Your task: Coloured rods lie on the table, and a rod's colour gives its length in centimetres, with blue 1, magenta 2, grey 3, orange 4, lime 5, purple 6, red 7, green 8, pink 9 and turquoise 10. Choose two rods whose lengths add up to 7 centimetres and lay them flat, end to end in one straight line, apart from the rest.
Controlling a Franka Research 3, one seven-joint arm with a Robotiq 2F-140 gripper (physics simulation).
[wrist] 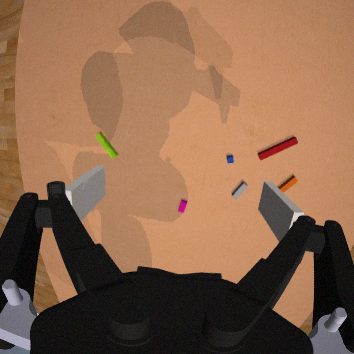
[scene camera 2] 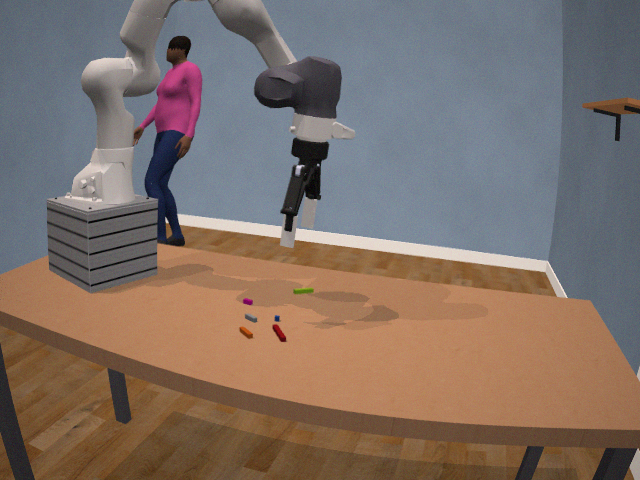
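A lime rod lies apart from the others, towards the table's far edge in the scene view. A magenta rod shows low between the fingers in the wrist view. A grey rod, a small blue rod, a red rod and an orange rod lie near one another, none touching. The right finger partly covers the orange rod in the wrist view. My gripper is open and empty, high above the table.
The wooden table carries the robot's grey slatted base block at its left end. A person in a pink top stands behind the table. A wall shelf is at the far right. The arm's shadows fall around the lime and magenta rods.
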